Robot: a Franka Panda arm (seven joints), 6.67 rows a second.
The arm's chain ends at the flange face. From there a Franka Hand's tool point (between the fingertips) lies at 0.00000 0.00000 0.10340 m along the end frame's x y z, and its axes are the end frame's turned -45 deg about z.
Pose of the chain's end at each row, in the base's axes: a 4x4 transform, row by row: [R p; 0 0 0 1], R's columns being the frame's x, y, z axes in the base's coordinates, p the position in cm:
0.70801 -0.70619 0.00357 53.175; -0.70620 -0.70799 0.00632 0.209; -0.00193 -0.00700 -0.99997 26.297; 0 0 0 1
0.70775 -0.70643 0.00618 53.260; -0.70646 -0.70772 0.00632 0.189; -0.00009 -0.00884 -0.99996 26.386; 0 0 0 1
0.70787 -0.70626 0.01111 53.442; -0.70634 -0.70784 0.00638 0.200; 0.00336 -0.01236 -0.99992 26.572; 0 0 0 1
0.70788 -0.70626 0.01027 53.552; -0.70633 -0.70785 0.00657 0.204; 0.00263 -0.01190 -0.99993 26.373; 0 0 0 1
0.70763 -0.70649 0.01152 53.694; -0.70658 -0.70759 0.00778 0.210; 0.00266 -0.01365 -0.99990 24.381; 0 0 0 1
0.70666 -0.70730 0.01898 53.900; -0.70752 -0.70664 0.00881 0.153; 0.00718 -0.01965 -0.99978 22.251; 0 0 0 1
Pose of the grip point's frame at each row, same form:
0.99999 0.00129 0.00357 53.212; 0.00127 -0.99998 0.00632 0.274; 0.00359 -0.00631 -0.99997 15.957; 0 0 0 1
0.99998 0.00093 0.00618 53.324; 0.00089 -0.99998 0.00632 0.254; 0.00619 -0.00631 -0.99996 16.046; 0 0 0 1
0.99994 0.00114 0.01111 53.557; 0.00106 -0.99998 0.00638 0.266; 0.01112 -0.00636 -0.99992 16.233; 0 0 0 1
0.99995 0.00115 0.01027 53.658; 0.00107 -0.99998 0.00657 0.272; 0.01027 -0.00655 -0.99993 16.034; 0 0 0 1
0.99993 0.00081 0.01152 53.813; 0.00071 -0.99997 0.00778 0.290; 0.01153 -0.00777 -0.99990 14.042; 0 0 0 1
0.99982 -0.00045 0.01898 54.096; -0.00062 -0.99996 0.00881 0.244; 0.01897 -0.00882 -0.99978 11.913; 0 0 0 1

